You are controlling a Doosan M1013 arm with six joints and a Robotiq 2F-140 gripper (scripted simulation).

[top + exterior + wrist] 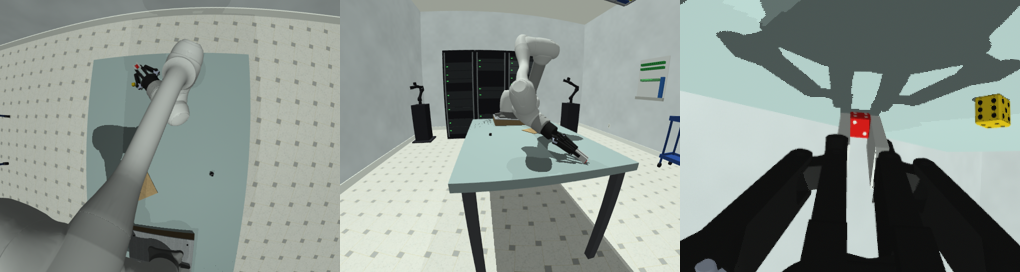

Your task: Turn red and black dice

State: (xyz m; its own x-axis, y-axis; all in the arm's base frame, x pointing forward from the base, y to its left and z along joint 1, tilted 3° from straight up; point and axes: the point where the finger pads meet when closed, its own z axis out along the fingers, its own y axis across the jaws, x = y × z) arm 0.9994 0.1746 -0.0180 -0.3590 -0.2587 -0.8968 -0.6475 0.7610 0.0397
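The yellow die is 8 cm behind my hand, 3 cm to the left of it and 2 cm below it. The rest, counted from my hand: black die (51 cm behind, 37 cm to the right, 2 cm below); tan mat (60 cm behind, 3 cm below, 2 cm to the right); red die (2 cm below, 2 cm ahead, 1 cm to the left).
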